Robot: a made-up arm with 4 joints.
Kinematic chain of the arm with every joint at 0, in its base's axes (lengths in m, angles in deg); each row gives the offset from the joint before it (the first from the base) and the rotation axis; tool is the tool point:
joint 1: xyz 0 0 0.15 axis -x
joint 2: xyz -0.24 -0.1 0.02 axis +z
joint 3: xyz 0 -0.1 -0.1 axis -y
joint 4: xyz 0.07 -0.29 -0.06 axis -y
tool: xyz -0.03 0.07 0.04
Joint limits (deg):
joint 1: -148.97..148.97
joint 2: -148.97..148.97
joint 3: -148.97..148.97
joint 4: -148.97..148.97
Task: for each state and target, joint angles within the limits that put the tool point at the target. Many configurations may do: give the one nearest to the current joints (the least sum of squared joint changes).
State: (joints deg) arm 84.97 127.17 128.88 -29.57
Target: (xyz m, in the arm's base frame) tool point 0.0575 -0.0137 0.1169
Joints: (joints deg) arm 70.85 121.38 137.62 -39.57
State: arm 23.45 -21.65 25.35 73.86
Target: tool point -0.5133 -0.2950 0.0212
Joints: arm 8.22 -66.31 8.54 99.12
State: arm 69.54 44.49 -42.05 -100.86
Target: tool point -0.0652 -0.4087 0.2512
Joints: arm 42.26 26.35 -52.47 -108.35
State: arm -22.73 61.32 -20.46 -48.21
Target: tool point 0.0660 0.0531 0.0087
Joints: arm -15.72 99.10 -38.62 -64.46
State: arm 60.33 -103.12 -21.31 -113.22
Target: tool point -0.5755 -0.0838 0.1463
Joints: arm 64.75 -122.16 19.72 -101.38
